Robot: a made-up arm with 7 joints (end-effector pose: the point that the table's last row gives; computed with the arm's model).
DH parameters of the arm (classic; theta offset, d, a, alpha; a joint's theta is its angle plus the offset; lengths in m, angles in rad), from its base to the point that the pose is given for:
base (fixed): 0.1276 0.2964 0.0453 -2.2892
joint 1: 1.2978 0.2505 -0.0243 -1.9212
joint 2: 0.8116 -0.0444 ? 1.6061
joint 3: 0.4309 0 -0.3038 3.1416
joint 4: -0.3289 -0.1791 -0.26 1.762
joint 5: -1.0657 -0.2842 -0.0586 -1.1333
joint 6: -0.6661 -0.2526 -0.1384 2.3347
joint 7: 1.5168 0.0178 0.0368 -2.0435
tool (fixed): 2.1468 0.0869 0 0
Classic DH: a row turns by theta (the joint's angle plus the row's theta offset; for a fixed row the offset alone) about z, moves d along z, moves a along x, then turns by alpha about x.
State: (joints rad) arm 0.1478 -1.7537 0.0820 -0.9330 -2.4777 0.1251 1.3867
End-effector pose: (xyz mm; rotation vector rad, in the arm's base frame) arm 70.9 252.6 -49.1 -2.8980 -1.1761 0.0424
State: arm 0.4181 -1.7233 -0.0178 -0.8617 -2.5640 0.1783 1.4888
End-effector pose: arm 88.6 263.6 -65.0 2.9900 0.8358 -0.0529
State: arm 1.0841 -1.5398 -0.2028 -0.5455 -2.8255 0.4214 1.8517
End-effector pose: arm 172.4 230.1 -154.1 2.7280 0.2067 -0.1076
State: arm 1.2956 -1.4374 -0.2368 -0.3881 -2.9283 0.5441 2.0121
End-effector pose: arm 202.1 199.5 -202.0 2.5684 0.1533 -0.1103
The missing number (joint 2, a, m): -0.0536
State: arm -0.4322 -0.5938 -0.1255 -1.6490 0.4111 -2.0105 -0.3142
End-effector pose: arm 118.0 220.6 -152.0 -1.2041 -1.2625 1.5464
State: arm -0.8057 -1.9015 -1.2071 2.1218 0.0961 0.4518 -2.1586
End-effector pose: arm -393.1 -395.5 -105.6 -0.8168 -0.1744 -0.7145
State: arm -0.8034 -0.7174 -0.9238 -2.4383 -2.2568 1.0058 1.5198
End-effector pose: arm -176.9 -138.8 96.4 1.8157 1.0550 -0.4723
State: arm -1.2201 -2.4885 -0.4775 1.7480 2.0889 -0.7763 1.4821
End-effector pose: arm 7.3 -289.7 979.7 -0.3850 1.2074 0.5971
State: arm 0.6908 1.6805 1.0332 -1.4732 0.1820 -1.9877 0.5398
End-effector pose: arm -1.0 -122.5 369.8 2.1591 0.1477 -0.2036
